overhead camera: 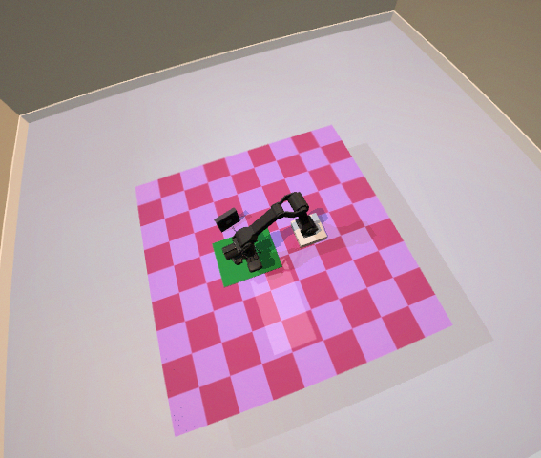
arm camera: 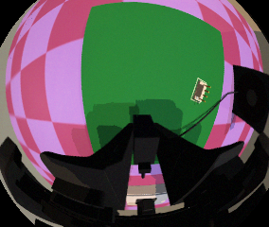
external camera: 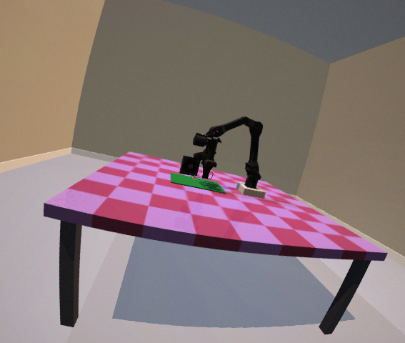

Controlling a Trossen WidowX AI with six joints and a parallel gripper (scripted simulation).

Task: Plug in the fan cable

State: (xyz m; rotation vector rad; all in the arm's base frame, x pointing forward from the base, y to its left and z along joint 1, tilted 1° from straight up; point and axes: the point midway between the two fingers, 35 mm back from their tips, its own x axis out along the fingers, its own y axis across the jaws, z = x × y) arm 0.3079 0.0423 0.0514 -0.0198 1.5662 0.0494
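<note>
Right now the green board is 30 mm ahead of my gripper tip, 40 mm to the right of it and 70 mm below it. From my gripper tip the other things lie so: black fan: 60 mm ahead, 220 mm to the right; then dark plug: 10 mm behind, 10 mm above.
</note>
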